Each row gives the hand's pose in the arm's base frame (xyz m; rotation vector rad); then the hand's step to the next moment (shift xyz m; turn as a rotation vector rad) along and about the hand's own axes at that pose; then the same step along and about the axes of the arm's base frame.
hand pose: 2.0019 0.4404 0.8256 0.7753 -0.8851 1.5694
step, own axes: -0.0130 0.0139 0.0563 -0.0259 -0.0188 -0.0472
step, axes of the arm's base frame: -0.0105 -0.0564 0.0154 0.0219 0.0299 -0.0434
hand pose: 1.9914 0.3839 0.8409 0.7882 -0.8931 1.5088
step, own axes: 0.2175 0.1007 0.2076 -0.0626 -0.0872 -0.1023
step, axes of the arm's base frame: -0.1265 -0.0826 0.2788 0.0944 0.0642 -0.0947
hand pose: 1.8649 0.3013 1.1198 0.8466 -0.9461 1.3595
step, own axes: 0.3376 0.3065 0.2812 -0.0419 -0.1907 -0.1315
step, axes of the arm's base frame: -0.3292 -0.1065 0.4090 0.1990 0.0943 -0.0832
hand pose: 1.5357 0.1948 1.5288 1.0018 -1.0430 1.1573
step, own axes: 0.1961 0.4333 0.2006 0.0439 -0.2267 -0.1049
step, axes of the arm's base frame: -0.4318 -0.0978 0.2654 0.2400 0.0820 0.0036
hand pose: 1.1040 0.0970 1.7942 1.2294 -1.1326 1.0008
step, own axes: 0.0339 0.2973 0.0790 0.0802 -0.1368 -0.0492
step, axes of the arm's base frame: -0.2929 -0.0515 0.0857 0.1529 0.0342 0.0549
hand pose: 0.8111 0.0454 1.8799 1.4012 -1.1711 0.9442
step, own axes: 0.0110 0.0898 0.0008 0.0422 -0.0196 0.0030
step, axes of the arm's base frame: -0.0853 -0.0017 0.0302 0.0281 -0.0100 0.0359
